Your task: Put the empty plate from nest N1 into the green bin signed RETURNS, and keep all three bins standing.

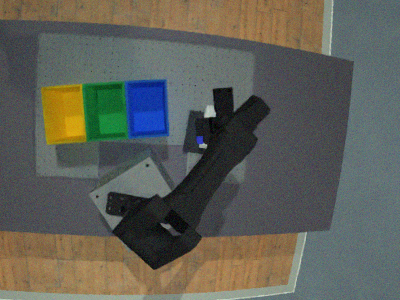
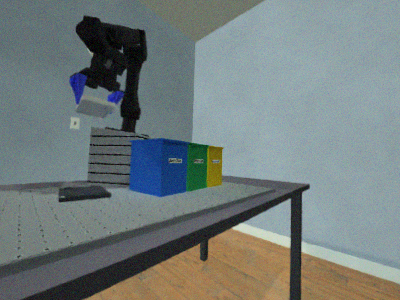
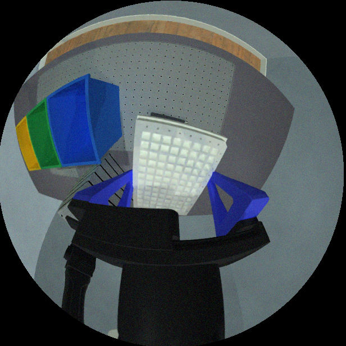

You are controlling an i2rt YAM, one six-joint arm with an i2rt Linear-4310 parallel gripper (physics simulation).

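Frame: origin at the arm's base, x ahead, y left, z up, level; millimetres.
Where they show: gripper, fingertip midpoint: [image 2: 94,109]; arm's base, origin of the base link: [image 2: 127,133].
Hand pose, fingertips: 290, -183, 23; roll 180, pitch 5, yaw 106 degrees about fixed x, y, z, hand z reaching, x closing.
Observation:
Each offset is from my fingertips to the top centre of the thing, as dx, dy, dz. Level surfaces: height alone.
My gripper [image 2: 96,101] [image 3: 170,173] is shut on the white plate @(-4, +0, +22) [image 1: 209,111] [image 2: 96,106] [image 3: 175,165], with a blue finger at each long side. The plate is slightly tilted and hangs high above the table, clear of the dark nest @(-40, -10, -243) [image 1: 192,144] [image 2: 84,194] [image 3: 169,118]. Its top shows a grid of wells. The green bin @(-20, +338, -78) [image 1: 104,85] [image 2: 196,172] [image 3: 40,132] stands upright between the blue bin @(+12, +211, -78) [image 1: 147,82] [image 2: 155,170] [image 3: 105,115] and the yellow bin @(-53, +466, -78) [image 1: 62,88] [image 2: 215,172] [image 3: 25,145], both upright. The bin signs are too blurred to read.
The bins and nest stand on a perforated grey board @(dz -258) [image 1: 65,55] [image 2: 45,225] [image 3: 165,65]. The blue bin is the nearest of the three to the plate. The arm stands on a slatted grey pedestal [image 1: 145,182] [image 2: 107,160] beside the bins.

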